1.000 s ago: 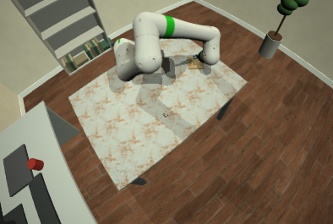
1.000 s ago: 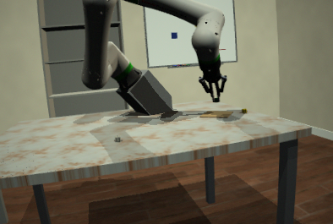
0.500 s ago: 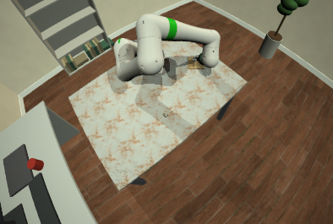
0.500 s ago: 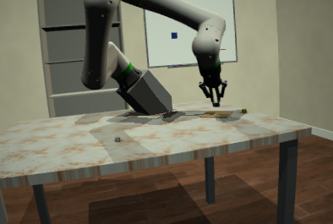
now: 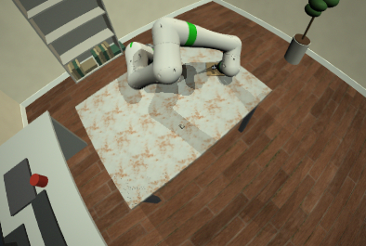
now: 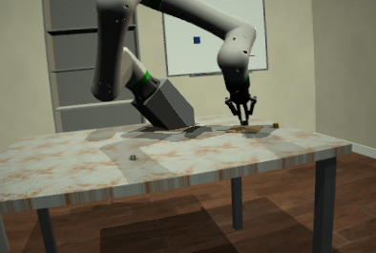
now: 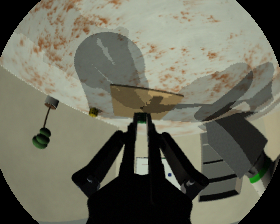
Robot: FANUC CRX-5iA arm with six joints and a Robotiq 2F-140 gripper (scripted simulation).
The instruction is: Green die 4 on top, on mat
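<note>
Right now my hand is 50 mm above the tan mat, 20 mm to the right of it and 20 mm past it. The rest, counted from my hand: green die 20 mm to the left, 20 mm below, 20 mm behind; grey die 520 mm to the right, 130 mm ahead, 40 mm below; yellow die 140 mm to the left, 50 mm ahead, 40 mm below.
</note>
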